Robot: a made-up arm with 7 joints. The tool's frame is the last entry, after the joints.
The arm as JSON. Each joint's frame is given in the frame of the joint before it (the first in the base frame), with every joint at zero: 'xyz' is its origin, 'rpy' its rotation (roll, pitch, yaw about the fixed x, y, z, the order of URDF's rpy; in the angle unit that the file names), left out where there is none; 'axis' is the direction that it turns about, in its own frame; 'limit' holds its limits. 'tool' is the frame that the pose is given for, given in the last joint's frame.
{
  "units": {
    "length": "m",
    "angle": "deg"
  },
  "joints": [
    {
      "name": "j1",
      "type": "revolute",
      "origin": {
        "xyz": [
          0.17,
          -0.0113,
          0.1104
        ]
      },
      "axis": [
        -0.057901,
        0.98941,
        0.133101
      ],
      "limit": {
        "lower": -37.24,
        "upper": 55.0
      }
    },
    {
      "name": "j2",
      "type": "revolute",
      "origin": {
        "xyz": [
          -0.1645,
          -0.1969,
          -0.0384
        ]
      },
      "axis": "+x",
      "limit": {
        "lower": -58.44,
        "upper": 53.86
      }
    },
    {
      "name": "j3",
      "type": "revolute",
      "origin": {
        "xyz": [
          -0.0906,
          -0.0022,
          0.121
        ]
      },
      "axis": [
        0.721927,
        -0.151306,
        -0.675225
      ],
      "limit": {
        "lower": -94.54,
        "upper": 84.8
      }
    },
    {
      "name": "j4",
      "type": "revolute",
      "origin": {
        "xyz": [
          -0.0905,
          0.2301,
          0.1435
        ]
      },
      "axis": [
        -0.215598,
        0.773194,
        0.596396
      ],
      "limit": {
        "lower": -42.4,
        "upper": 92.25
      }
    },
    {
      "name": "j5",
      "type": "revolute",
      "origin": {
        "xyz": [
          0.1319,
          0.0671,
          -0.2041
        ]
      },
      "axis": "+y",
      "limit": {
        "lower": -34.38,
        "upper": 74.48
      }
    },
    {
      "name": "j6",
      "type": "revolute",
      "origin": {
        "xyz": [
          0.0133,
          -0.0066,
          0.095
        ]
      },
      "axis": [
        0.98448,
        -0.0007,
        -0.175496
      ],
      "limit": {
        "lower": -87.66,
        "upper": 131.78
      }
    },
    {
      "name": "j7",
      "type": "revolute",
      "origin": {
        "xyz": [
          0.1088,
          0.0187,
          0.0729
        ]
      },
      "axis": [
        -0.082,
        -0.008,
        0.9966
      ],
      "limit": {
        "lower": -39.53,
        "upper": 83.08
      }
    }
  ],
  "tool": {
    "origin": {
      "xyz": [
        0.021,
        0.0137,
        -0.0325
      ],
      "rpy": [
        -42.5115,
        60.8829,
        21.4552
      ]
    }
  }
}
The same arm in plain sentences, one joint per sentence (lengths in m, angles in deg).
The arm has seven revolute joints in a row. What follows holds with every joint at zero, and every direction is one of the base frame's. Joint 1 lies 0.17 m along +x and 0.0113 m along -y and 0.1104 m along +z from the base frame's origin and turns about the direction (-0.057901, 0.98941, 0.133101), from -37.24 to 55 deg. Joint 2 lies 0.1645 m along -x and 0.1969 m along -y and 0.0384 m along -z from joint 1 and turns about +x, from -58.44 to 53.86 deg. Joint 3 lies 0.0906 m along -x and 0.0022 m along -y and 0.121 m along +z from joint 2 and turns about the direction (0.721927, -0.151306, -0.675225), from -94.54 to 84.8 deg. Joint 4 lies 0.0905 m along -x and 0.2301 m along +y and 0.1435 m along +z from joint 3 and turns about the direction (-0.215598, 0.773194, 0.596396), from -42.4 to 92.25 deg. Joint 5 lies 0.1319 m along +x and 0.0671 m along +y and 0.2041 m along -z from joint 4 and turns about +y, from -34.38 to 74.48 deg. Joint 6 lies 0.0133 m along +x and 0.0066 m along -y and 0.095 m along +z from joint 5 and turns about the direction (0.98448, -0.0007, -0.175496), from -87.66 to 131.78 deg. Joint 7 lies 0.1088 m along +x and 0.0187 m along +y and 0.0729 m along +z from joint 6 and turns about the direction (-0.082, -0.008, 0.9966), from -39.53 to 83.08 deg. The tool frame, which is the frame that the pose is given for, lies 0.021 m along +x and 0.0137 m along +y and 0.0325 m along -z from joint 7; its axes are the base frame's turned by roll -42.51, pitch 60.88 and yaw 21.46 deg (as in URDF: about the fixed x, then y, then z).
